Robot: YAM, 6 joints.
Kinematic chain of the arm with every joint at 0, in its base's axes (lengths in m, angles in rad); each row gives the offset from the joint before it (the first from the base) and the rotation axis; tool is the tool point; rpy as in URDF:
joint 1: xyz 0 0 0.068 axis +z
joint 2: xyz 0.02 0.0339 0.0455 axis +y
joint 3: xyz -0.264 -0.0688 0 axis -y
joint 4: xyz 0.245 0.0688 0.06 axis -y
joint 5: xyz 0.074 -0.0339 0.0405 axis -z
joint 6: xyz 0.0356 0 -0.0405 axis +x
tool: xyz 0 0 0 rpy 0 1.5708 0
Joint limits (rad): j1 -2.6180..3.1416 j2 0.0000..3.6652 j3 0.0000..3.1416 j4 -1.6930..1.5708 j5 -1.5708..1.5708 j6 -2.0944..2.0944
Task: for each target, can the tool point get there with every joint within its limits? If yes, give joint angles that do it. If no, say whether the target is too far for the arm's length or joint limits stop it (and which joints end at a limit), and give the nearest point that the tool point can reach.
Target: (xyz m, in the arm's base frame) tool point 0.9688 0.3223 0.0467
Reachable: no: too far | nearest point 0.6115 0.2034 0.0718 | short by 0.377 m
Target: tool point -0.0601 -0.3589 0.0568
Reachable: yes | joints -1.6936 2.0861 0.9637 0.0773 0.4571 0.7004
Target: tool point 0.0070 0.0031 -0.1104
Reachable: yes | joints 0.9318 3.2074 0.6618 -0.4182 0.1071 -0.9795
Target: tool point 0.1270 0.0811 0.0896
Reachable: yes | joints 0.5367 1.3740 0.3752 -0.5799 -0.1344 -0.9122
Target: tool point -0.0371 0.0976 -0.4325
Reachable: no: joint limits stop it (at a limit: joint 2) | nearest point -0.0460 0.1211 -0.3602 | short by 0.077 m
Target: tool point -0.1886 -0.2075 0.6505
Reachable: yes | joints 0.7793 0.8868 2.5674 0.3450 0.4378 -1.6430
